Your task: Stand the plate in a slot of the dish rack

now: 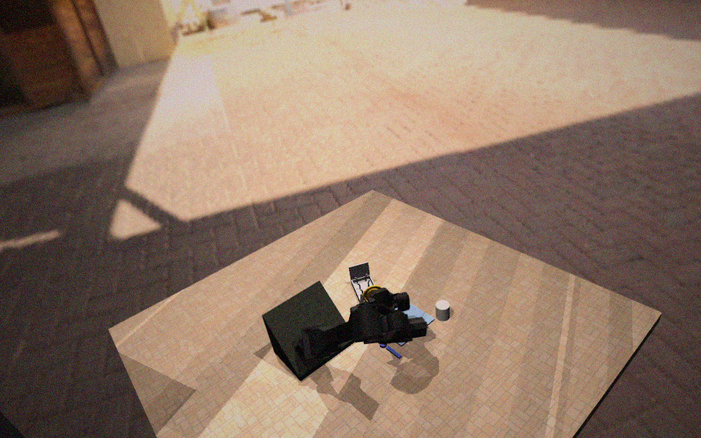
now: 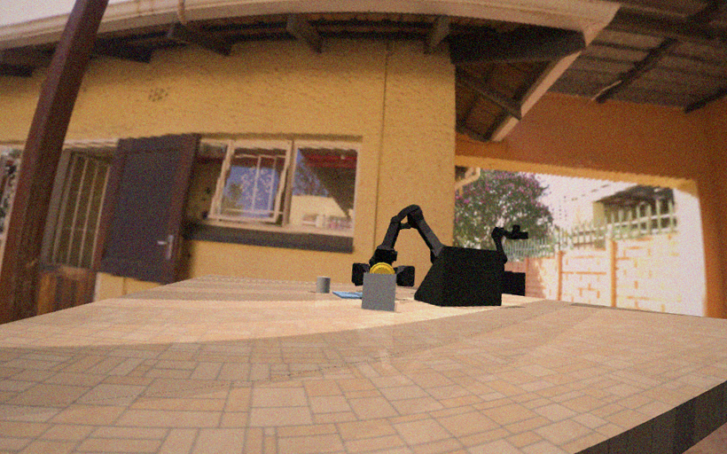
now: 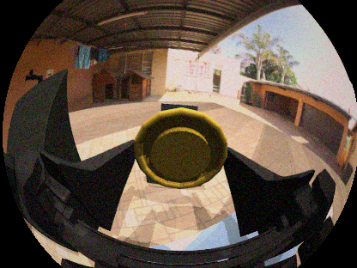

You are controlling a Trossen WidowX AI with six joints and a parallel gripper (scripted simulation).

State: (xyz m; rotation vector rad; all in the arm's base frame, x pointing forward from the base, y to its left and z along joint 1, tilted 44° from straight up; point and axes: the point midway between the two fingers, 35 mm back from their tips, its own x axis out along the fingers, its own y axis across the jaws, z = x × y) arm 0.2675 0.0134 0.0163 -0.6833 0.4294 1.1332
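Now: the dish rack 3 cm ahead of my gripper tip, 8 cm to the left of it and 5 cm below it. Round my gripper tip: light blue mat 2 cm ahead, 12 cm to the right, 7 cm below; then blue spoon 8 cm behind, 16 cm to the right, 7 cm below; then yellow plate 1 cm to the right.
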